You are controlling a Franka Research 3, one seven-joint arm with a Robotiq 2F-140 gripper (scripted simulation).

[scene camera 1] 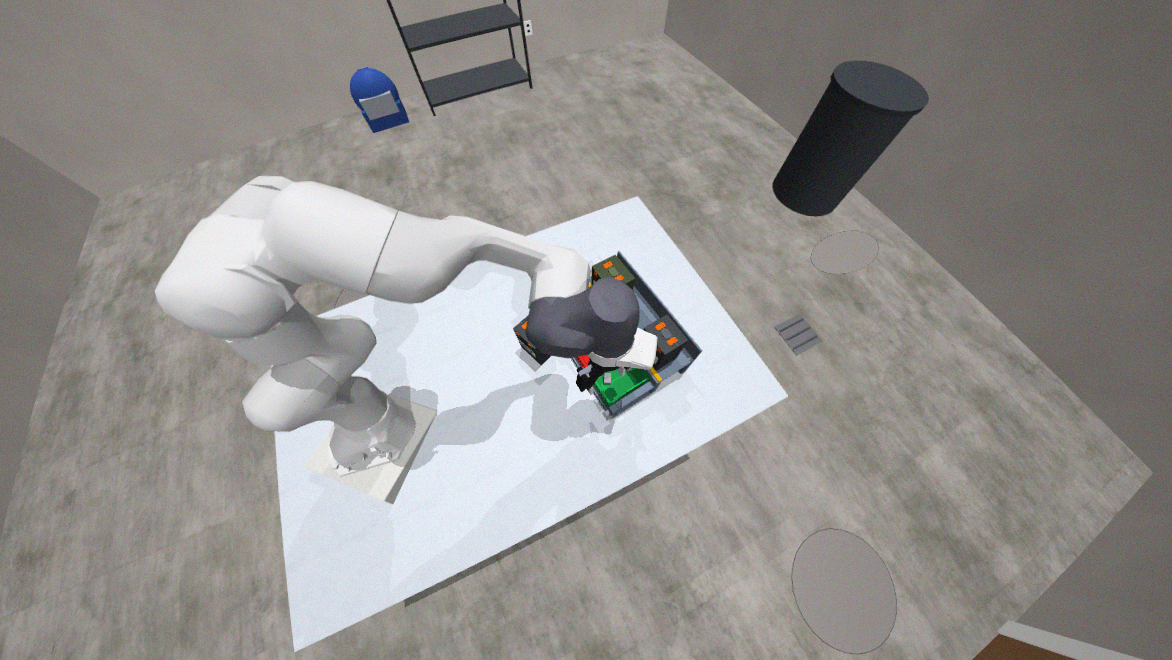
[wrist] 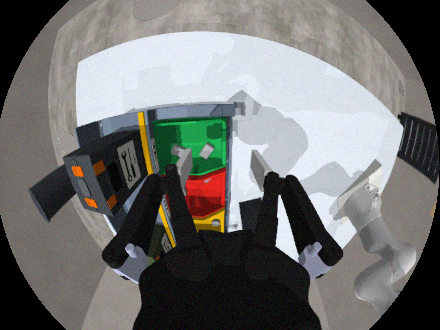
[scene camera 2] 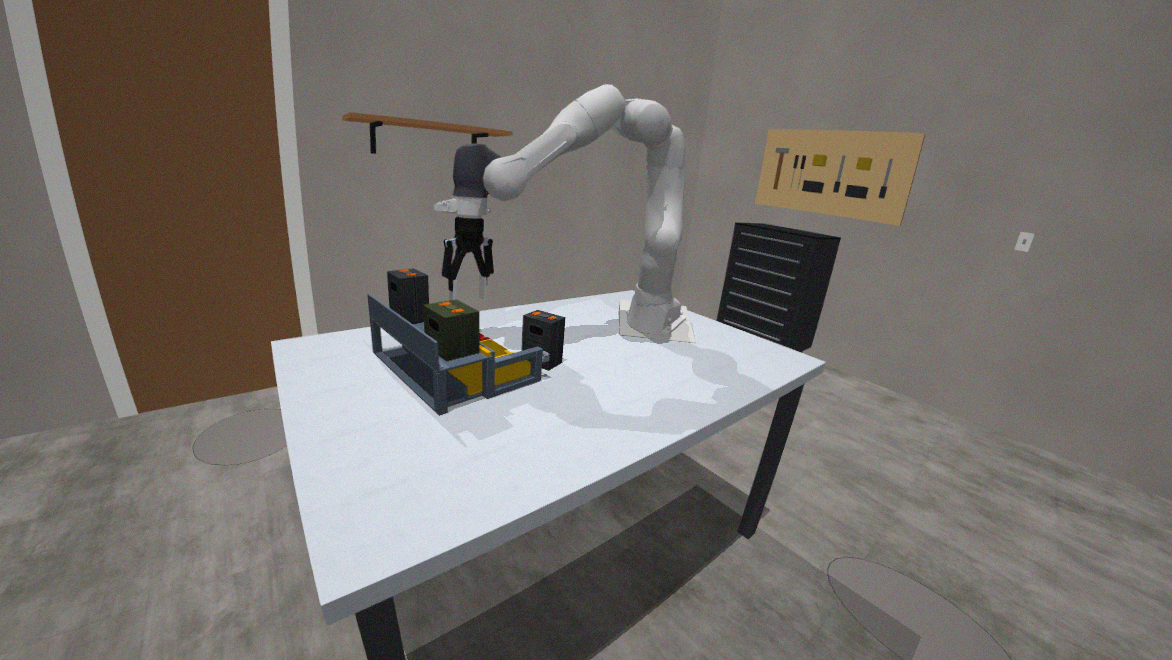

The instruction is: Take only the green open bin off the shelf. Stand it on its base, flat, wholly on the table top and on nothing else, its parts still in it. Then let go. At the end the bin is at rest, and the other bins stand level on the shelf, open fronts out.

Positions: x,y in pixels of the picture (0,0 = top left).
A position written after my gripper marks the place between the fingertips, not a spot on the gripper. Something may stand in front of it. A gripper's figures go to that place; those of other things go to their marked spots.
Labels:
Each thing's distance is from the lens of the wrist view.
my gripper (wrist: pixel 221 157): 20 cm
green open bin (wrist: pixel 195 132): 32 cm
red bin (wrist: pixel 203 199): 39 cm
The marked spots on the green open bin and the red bin are 18 cm apart.

